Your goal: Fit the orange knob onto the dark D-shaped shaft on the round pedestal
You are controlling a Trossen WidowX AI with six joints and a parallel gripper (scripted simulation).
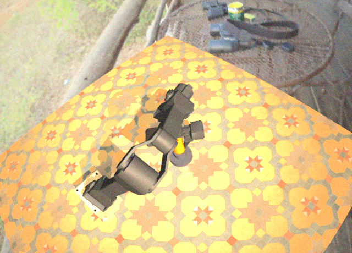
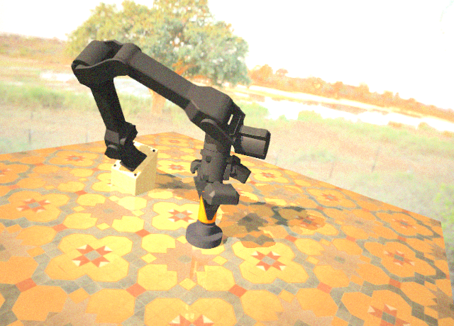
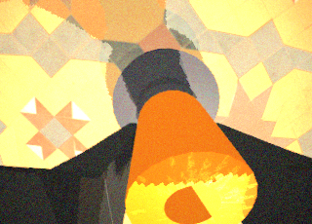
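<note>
Now: gripper tip 30 mm above the round pedestal. Round my gripper tip: orange knob: 20 mm above.
</note>
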